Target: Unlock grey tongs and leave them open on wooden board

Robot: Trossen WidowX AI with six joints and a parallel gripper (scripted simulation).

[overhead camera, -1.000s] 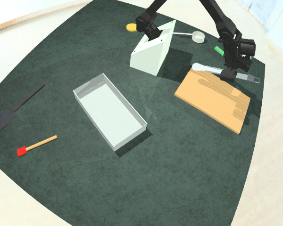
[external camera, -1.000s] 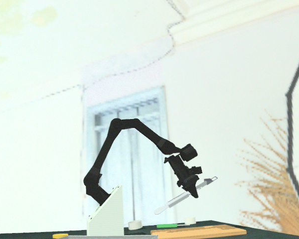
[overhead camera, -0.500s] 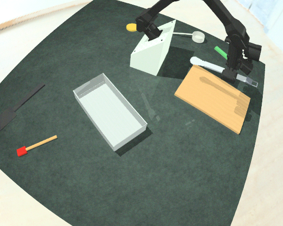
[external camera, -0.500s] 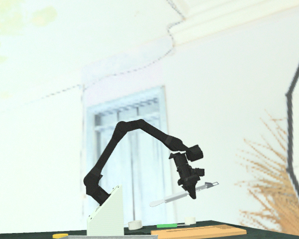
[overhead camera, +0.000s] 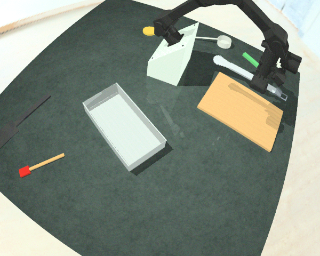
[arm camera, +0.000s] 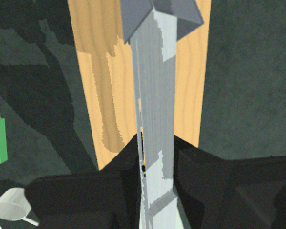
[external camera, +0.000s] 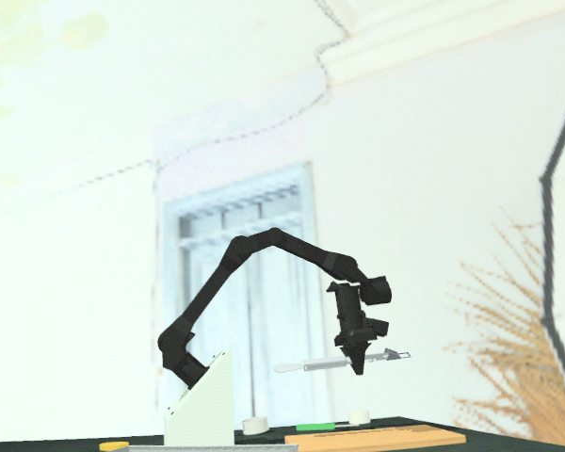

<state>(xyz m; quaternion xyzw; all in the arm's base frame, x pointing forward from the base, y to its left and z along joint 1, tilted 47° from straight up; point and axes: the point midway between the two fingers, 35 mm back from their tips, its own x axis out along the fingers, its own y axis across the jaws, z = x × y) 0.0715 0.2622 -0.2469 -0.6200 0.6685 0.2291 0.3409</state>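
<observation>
The wooden board is 1 cm to the left of my gripper tip and 14 cm below it. The rest, counted from my gripper tip: roasting tin: 30 cm ahead, 42 cm to the right, 12 cm below; red-headed spatula: 59 cm ahead, 65 cm to the right, 15 cm below; green-handled tool: 32 cm behind, 4 cm to the left, 14 cm below.
</observation>
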